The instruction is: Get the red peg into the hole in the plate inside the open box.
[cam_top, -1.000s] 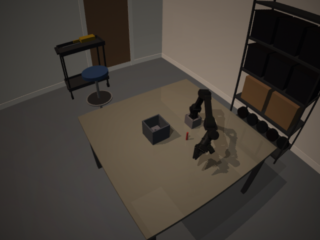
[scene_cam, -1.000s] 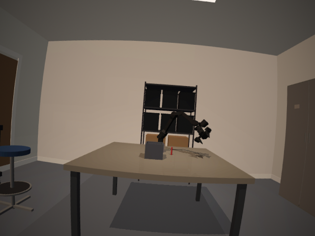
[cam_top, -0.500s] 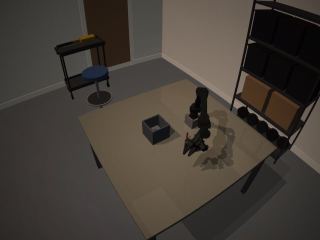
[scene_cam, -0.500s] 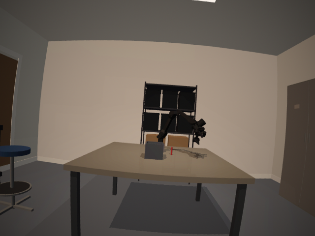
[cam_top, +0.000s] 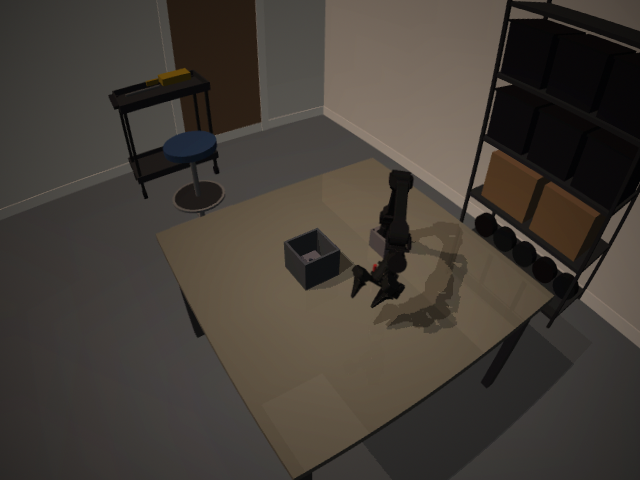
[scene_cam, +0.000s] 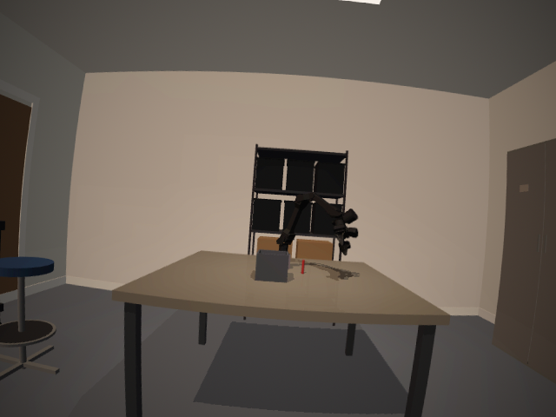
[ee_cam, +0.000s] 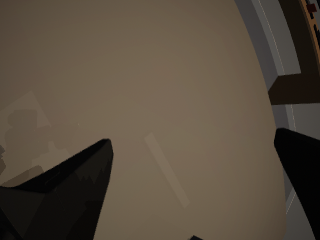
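Now: gripper tip 23 cm past the red peg, 17 cm to the left of it and 14 cm above it. Round my gripper tip: grey plate 6 cm behind, 36 cm to the right, 13 cm below.
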